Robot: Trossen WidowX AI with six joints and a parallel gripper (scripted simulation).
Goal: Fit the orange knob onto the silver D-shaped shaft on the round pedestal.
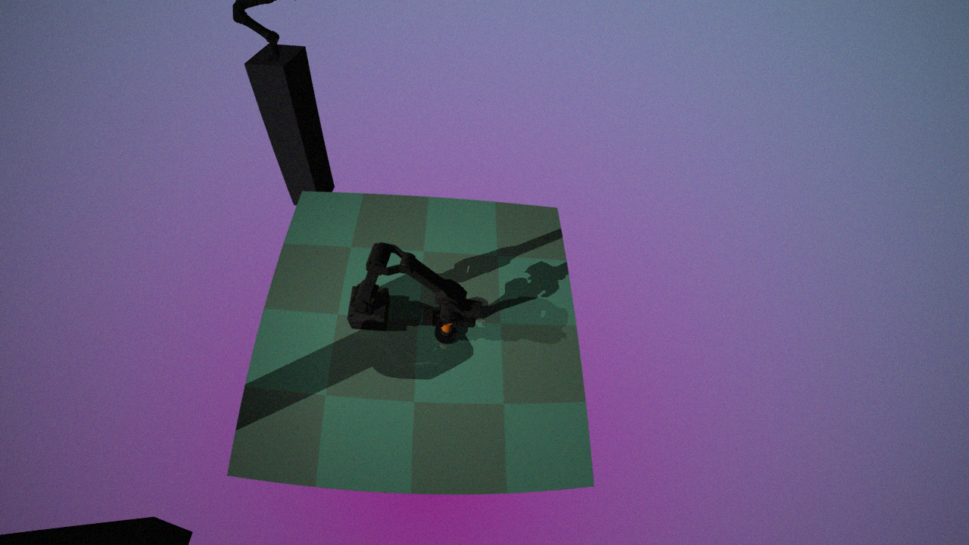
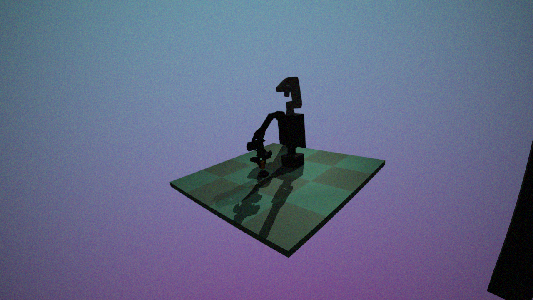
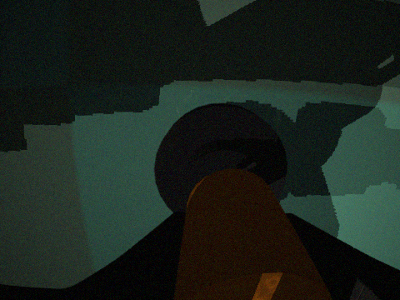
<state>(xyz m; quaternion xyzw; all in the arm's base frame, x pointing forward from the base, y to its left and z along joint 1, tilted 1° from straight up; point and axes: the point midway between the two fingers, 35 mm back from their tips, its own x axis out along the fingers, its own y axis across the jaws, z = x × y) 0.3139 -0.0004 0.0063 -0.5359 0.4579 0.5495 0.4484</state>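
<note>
My gripper tip is now 3 cm below the orange knob. Round my gripper tip: round pedestal (4 cm below).
</note>
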